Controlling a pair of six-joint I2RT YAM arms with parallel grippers.
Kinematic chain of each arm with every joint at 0, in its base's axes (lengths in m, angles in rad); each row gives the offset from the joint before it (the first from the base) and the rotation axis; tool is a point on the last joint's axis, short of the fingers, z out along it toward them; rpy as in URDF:
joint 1: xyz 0 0 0.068 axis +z
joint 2: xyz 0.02 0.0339 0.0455 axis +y
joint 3: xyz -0.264 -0.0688 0 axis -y
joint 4: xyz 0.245 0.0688 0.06 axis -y
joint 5: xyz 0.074 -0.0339 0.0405 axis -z
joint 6: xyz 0.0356 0 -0.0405 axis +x
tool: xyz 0 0 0 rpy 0 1.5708 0
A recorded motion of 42 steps. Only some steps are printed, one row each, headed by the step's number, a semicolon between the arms.
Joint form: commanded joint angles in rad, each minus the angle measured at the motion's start. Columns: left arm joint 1, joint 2, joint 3, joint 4, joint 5, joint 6; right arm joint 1, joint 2, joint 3, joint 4, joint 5, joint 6.
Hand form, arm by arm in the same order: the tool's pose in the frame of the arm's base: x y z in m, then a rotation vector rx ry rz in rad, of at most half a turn. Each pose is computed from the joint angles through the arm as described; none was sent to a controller.
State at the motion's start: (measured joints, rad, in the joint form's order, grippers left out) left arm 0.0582 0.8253 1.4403 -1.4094 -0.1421 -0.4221; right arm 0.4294 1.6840 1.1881 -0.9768 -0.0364 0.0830
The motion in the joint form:
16: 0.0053 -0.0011 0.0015 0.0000 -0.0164 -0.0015; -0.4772 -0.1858 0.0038 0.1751 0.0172 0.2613
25: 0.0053 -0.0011 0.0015 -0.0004 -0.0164 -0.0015; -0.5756 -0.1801 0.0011 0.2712 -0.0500 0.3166
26: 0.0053 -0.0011 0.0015 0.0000 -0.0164 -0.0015; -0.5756 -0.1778 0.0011 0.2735 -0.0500 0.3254
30: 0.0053 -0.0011 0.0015 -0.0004 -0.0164 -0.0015; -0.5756 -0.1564 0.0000 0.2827 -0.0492 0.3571
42: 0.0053 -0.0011 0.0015 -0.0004 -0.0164 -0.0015; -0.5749 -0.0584 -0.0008 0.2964 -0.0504 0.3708
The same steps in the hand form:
16: 0.0819 0.0108 0.4204 -0.6407 2.2610 0.0109; 0.3012 -0.0137 0.2621 0.5169 2.6339 0.1189
25: 0.0818 0.0108 0.4204 -0.6408 2.2614 0.0110; 0.3083 -0.0423 0.2648 0.6699 2.5112 0.2042
26: 0.0819 0.0108 0.4204 -0.6407 2.2610 0.0109; 0.3088 -0.0424 0.2643 0.6811 2.5087 0.2074
30: 0.0818 0.0108 0.4204 -0.6408 2.2614 0.0110; 0.3127 -0.0430 0.2582 0.7259 2.5116 0.2161
42: 0.0818 0.0108 0.4204 -0.6408 2.2614 0.0110; 0.3266 -0.0447 0.2290 0.7713 2.5879 0.2112

